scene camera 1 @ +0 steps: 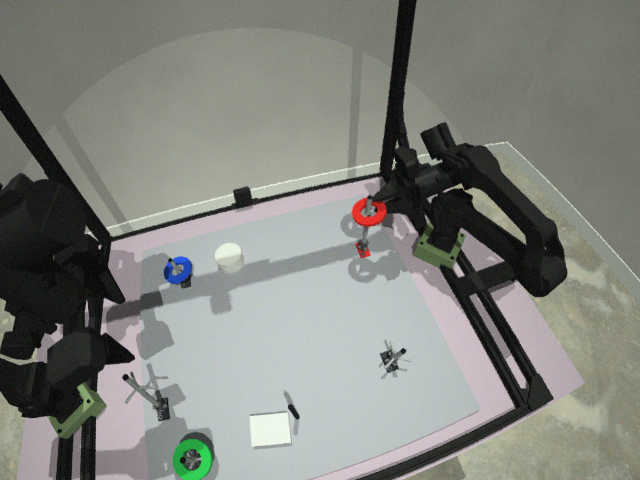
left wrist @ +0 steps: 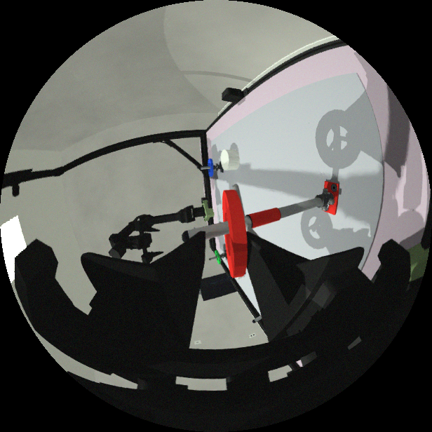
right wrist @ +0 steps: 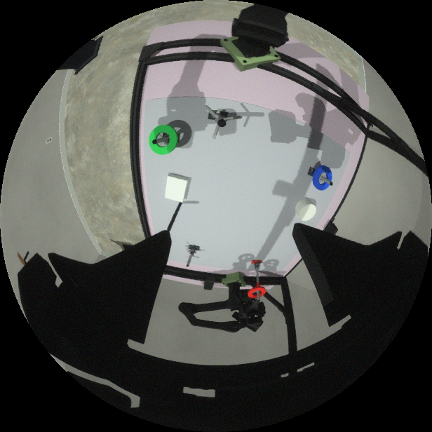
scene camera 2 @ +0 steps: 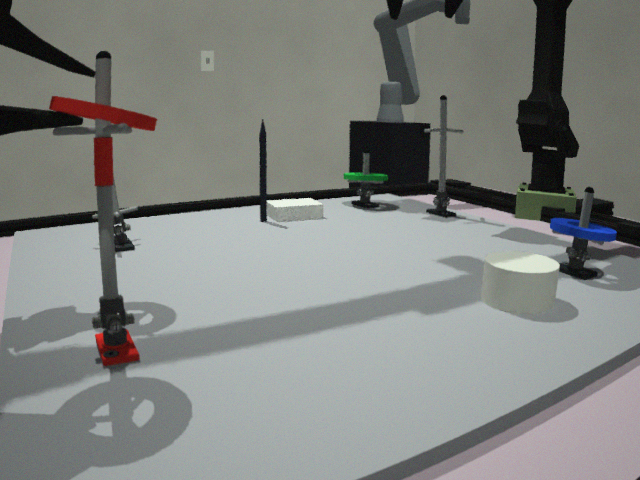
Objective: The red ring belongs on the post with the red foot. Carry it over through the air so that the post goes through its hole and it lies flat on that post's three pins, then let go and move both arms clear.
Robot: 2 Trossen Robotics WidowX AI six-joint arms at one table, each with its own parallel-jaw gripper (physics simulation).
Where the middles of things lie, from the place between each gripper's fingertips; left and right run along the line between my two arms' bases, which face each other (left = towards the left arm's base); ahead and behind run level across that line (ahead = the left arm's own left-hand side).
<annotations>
My right hand is 140 mm short of the white block (scene camera 1: pixel 274 429), 100 mm to the right of it and 270 mm above it. Also, from my right hand: red ring (scene camera 2: pixel 85 109) (130 mm behind, 450 mm to the left, 130 mm below).
I see the red ring 1 cm to the right of my left hand and 1 cm below it. Round my left hand: white block: 36 cm to the right, 27 cm ahead, 16 cm below.
</annotations>
